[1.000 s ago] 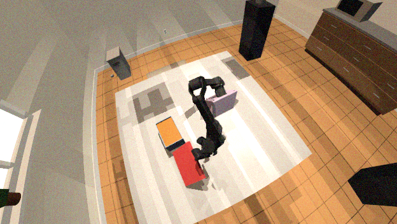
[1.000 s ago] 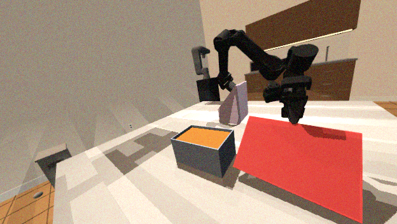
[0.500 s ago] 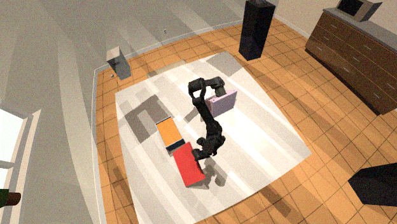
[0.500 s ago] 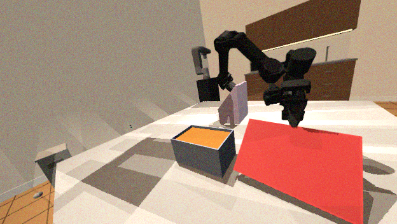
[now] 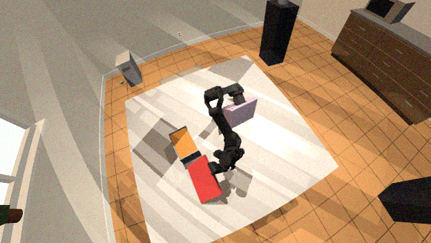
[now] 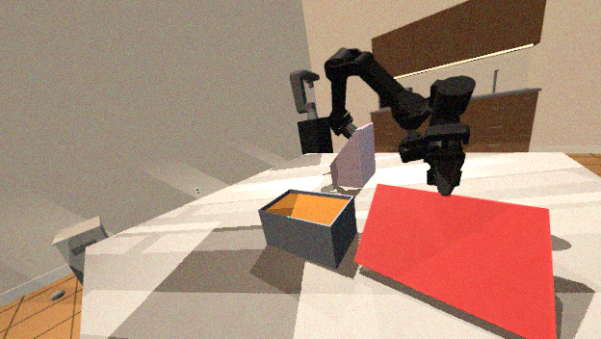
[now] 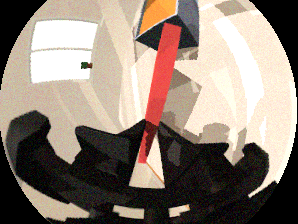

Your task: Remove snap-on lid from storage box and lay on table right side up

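My gripper tip is 70 mm short of the red lid and 50 mm above it. The rest, counted from my gripper tip: storage box (110 mm ahead, 260 mm to the right, 70 mm below).
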